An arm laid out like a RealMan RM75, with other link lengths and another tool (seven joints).
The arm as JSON. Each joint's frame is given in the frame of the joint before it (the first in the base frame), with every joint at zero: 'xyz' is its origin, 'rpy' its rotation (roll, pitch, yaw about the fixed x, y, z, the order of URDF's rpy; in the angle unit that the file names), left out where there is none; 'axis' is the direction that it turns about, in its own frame. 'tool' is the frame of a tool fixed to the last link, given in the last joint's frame.
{
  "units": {
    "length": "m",
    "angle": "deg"
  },
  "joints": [
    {
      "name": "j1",
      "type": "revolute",
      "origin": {
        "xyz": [
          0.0,
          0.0,
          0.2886
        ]
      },
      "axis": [
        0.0,
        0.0,
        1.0
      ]
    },
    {
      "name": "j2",
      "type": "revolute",
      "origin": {
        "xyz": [
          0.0,
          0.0,
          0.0
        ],
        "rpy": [
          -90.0,
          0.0,
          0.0
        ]
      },
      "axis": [
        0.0,
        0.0,
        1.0
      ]
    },
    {
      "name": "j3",
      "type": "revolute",
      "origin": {
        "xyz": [
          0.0,
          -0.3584,
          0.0
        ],
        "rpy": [
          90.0,
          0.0,
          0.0
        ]
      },
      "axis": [
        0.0,
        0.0,
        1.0
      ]
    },
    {
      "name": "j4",
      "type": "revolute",
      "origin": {
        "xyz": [
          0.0,
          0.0,
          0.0
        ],
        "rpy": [
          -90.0,
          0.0,
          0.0
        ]
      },
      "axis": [
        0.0,
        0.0,
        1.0
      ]
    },
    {
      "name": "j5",
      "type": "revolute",
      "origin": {
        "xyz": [
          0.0,
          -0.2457,
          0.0
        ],
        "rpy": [
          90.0,
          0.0,
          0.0
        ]
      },
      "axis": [
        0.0,
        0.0,
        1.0
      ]
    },
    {
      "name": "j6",
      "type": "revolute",
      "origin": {
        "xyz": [
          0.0,
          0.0,
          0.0
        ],
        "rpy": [
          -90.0,
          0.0,
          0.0
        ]
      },
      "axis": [
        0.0,
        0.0,
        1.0
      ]
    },
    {
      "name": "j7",
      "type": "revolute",
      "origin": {
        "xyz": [
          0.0,
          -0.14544,
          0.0
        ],
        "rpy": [
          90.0,
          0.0,
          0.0
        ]
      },
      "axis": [
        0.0,
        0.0,
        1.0
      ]
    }
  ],
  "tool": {
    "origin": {
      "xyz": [
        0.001,
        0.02,
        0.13
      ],
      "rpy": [
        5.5,
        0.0,
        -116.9
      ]
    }
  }
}
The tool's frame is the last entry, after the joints.
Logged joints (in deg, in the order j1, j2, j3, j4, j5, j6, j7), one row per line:
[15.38, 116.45, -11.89, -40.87, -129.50, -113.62, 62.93]
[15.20, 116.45, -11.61, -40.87, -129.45, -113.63, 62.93]
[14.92, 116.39, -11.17, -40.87, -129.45, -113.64, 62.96]
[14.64, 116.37, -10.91, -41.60, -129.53, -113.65, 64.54]
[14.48, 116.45, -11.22, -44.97, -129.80, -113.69, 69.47]
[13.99, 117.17, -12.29, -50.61, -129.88, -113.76, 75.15]
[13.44, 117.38, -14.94, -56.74, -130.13, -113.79, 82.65]
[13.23, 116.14, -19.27, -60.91, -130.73, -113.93, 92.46]
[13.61, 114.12, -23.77, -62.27, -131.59, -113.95, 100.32]
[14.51, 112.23, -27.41, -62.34, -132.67, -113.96, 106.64]
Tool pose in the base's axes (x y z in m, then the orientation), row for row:
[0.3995, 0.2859, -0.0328, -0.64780, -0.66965, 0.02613, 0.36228]
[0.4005, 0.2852, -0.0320, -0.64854, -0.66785, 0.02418, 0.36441]
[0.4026, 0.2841, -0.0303, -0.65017, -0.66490, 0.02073, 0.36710]
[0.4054, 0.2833, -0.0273, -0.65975, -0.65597, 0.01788, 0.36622]
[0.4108, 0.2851, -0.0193, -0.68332, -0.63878, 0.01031, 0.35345]
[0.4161, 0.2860, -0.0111, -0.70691, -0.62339, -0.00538, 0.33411]
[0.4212, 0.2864, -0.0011, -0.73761, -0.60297, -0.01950, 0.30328]
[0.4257, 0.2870, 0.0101, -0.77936, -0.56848, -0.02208, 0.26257]
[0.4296, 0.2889, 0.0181, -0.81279, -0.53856, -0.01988, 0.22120]
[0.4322, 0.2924, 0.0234, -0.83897, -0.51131, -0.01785, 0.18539]
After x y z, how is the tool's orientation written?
As a quaternion, x y z w.
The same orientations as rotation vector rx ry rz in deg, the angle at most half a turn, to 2 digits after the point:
[-95.58, -98.80, 3.86]
[-95.59, -98.44, 3.56]
[-95.71, -97.88, 3.05]
[-97.16, -96.60, 2.63]
[-101.25, -94.65, 1.53]
[-105.72, -93.23, -0.80]
[-112.00, -91.56, -2.96]
[-120.80, -88.11, -3.42]
[-128.72, -85.29, -3.15]
[-135.44, -82.54, -2.88]

